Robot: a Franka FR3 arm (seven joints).
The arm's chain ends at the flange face. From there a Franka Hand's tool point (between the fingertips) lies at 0.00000 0.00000 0.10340 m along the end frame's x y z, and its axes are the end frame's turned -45 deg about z.
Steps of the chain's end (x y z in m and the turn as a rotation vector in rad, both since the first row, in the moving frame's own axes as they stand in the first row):
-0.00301 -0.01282 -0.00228 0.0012 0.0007 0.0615
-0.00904 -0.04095 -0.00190 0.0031 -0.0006 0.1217
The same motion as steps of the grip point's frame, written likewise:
0.00708 -0.01123 -0.00228 0.0004 0.0013 0.0615
0.02276 -0.03561 -0.00190 0.0026 0.0018 0.1217

